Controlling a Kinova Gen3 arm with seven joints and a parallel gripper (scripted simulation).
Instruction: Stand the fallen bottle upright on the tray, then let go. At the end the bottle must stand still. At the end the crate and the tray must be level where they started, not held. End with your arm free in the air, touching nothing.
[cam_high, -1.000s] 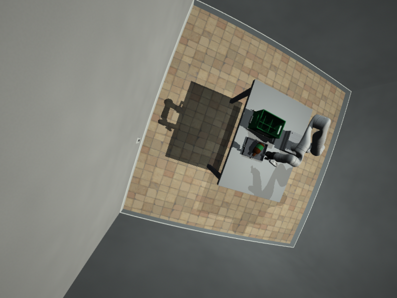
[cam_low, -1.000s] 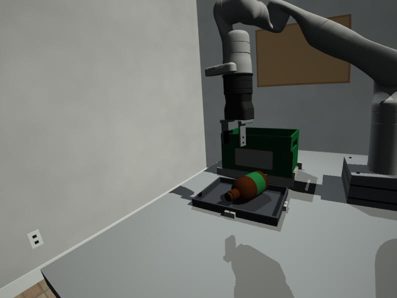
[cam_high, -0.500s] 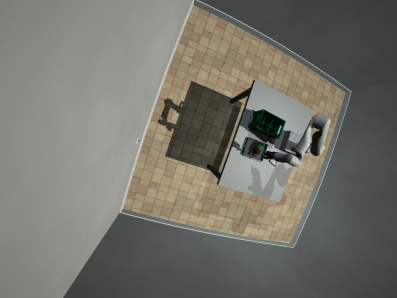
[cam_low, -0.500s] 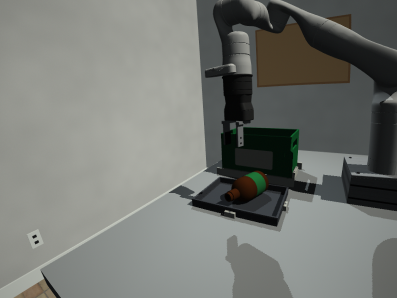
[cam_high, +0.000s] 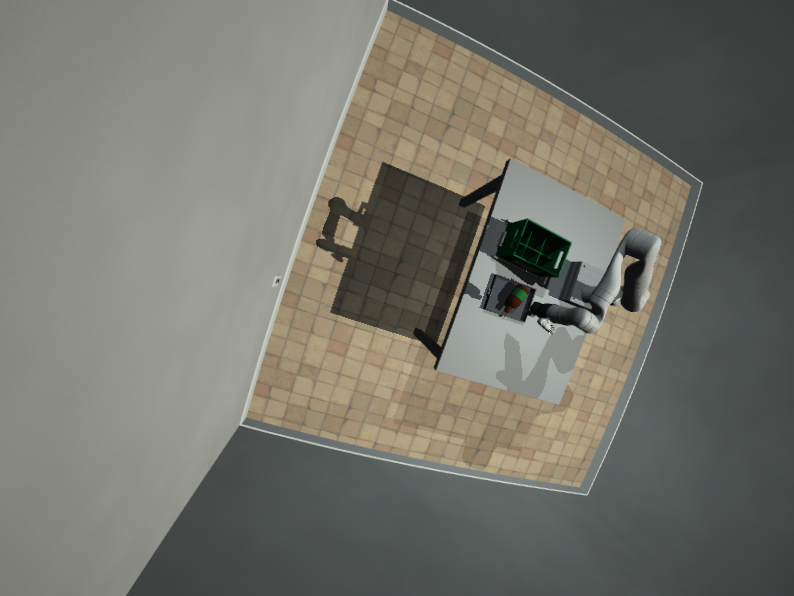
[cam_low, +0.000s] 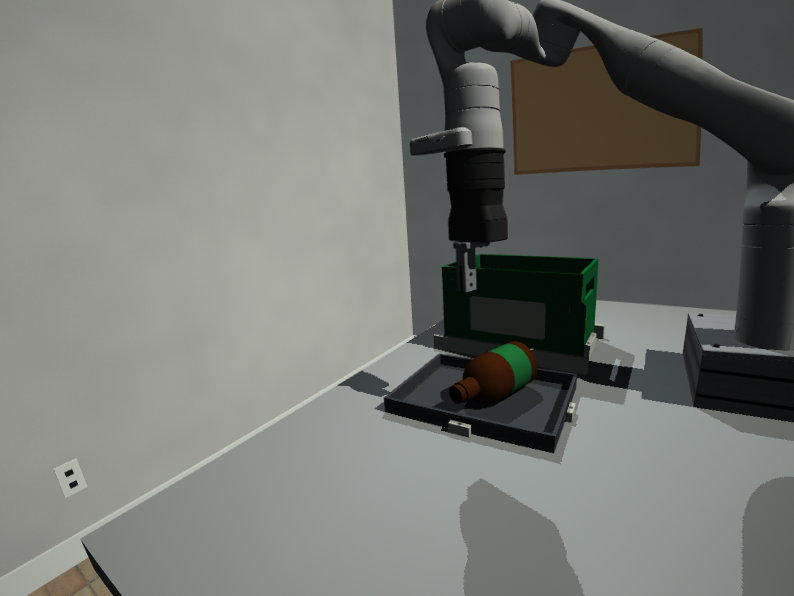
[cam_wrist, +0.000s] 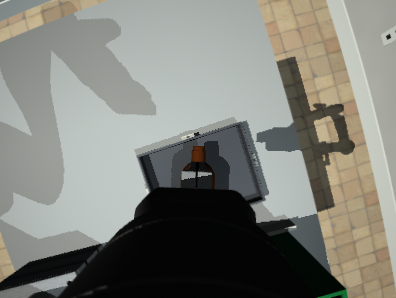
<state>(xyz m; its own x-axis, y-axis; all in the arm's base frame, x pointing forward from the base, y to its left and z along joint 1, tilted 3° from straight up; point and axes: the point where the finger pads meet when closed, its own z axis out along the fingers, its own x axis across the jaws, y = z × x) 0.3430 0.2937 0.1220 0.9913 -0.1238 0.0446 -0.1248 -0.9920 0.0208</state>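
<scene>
Right now my hand is 1 cm past the brown bottle, 5 cm to the left of it and 16 cm above it. Also, from my hand: green crate (7 cm ahead, 30 cm to the right, 12 cm below); then black tray (5 cm to the right, 19 cm below).
</scene>
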